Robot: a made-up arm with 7 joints.
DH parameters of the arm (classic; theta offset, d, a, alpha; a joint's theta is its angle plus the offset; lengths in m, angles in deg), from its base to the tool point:
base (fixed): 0 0 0 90
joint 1: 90 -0.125 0 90
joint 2: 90 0 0 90
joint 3: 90 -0.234 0 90
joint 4: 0 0 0 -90
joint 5: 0 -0.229 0 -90
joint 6: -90 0 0 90
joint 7: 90 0 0 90
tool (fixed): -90 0 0 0
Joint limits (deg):
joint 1: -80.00..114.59
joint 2: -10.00..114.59
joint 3: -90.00..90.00
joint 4: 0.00..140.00
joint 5: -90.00..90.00
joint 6: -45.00..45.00
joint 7: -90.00..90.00
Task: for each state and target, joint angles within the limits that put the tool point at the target. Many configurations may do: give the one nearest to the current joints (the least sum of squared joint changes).
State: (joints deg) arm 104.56 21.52 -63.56 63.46 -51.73 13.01 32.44
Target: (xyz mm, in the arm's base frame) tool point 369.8 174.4 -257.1
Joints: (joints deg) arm 51.98 17.58 -74.14 23.75 -51.73 13.01 32.44
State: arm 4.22 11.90 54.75 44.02 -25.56 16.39 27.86
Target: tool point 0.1 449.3 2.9
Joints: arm 4.70 45.60 89.92 91.08 -25.56 16.39 27.86
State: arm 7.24 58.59 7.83 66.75 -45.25 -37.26 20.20
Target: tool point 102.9 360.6 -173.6
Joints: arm -34.09 37.02 36.75 95.87 -45.25 -37.26 20.20
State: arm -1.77 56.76 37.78 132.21 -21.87 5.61 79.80
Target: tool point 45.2 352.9 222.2
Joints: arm 19.61 89.38 59.21 92.05 -21.87 5.61 79.80
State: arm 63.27 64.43 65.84 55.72 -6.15 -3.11 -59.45
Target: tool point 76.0 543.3 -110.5
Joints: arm 34.52 54.01 90.00 36.85 -6.15 -3.11 -59.45
